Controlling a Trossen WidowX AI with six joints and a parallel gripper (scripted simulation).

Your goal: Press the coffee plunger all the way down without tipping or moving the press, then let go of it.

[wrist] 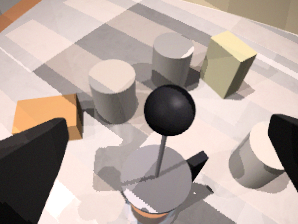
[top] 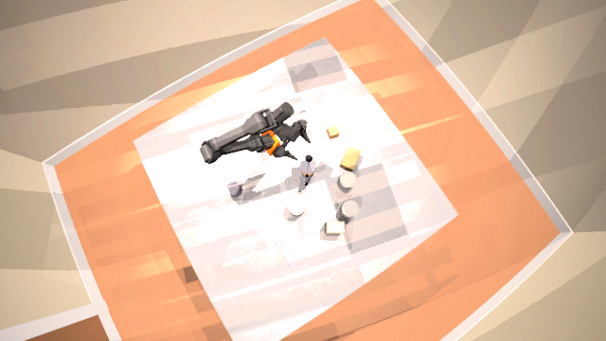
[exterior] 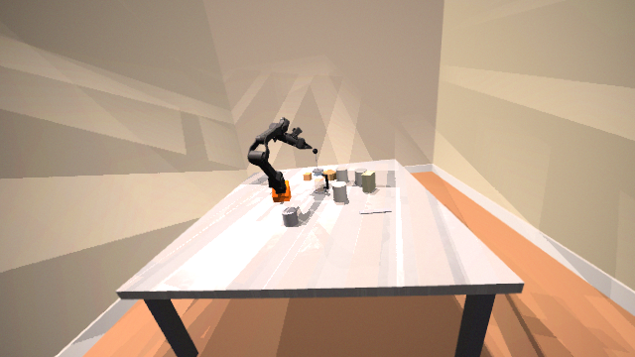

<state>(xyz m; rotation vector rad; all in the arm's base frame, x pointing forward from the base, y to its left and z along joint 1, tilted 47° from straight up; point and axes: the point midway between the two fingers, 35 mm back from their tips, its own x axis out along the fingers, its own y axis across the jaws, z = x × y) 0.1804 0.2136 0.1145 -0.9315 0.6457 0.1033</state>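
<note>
My gripper tip is now 4 cm short of the coffee press, 1 cm to the left of it and 16 cm above it. Also, from my gripper tip: grey cylinder (11 cm behind, 35 cm to the right, 26 cm below); then orange block (10 cm ahead, 23 cm to the left, 27 cm below); then pale yellow block (33 cm ahead, 5 cm to the right, 24 cm below).
</note>
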